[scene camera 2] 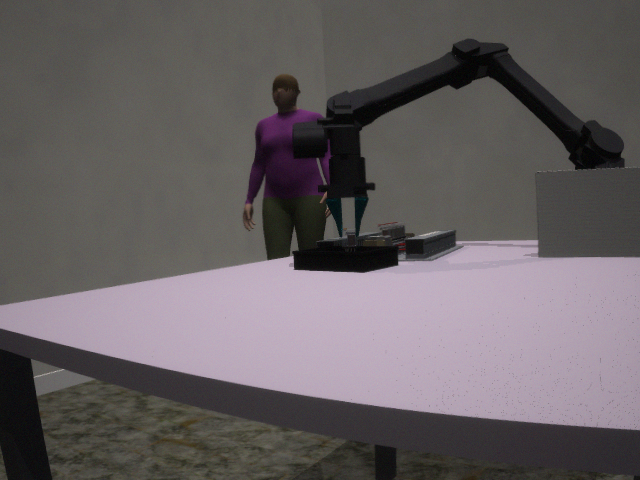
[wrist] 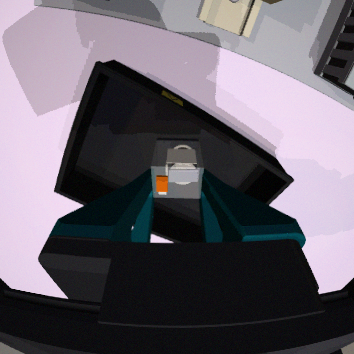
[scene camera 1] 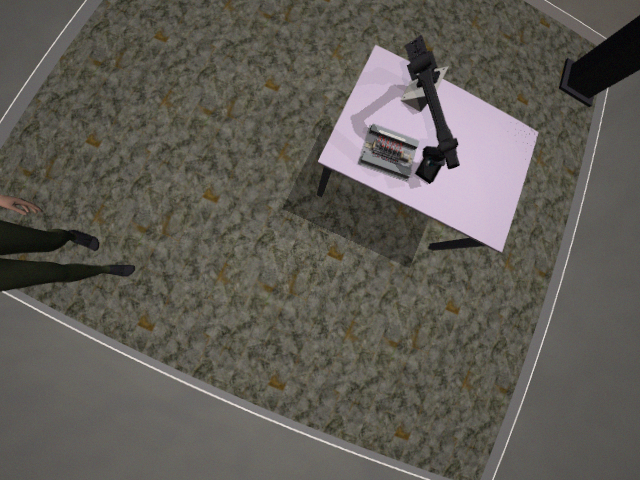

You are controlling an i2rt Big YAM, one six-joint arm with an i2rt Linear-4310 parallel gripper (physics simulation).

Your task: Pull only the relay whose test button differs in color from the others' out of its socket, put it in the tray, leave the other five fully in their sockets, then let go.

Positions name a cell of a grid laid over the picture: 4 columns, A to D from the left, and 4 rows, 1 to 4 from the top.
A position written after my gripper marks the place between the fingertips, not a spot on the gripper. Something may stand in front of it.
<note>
I see my gripper (scene camera 2: C2) and a grey panel (wrist: D1).
My gripper also shows in the wrist view (wrist: B2).
</note>
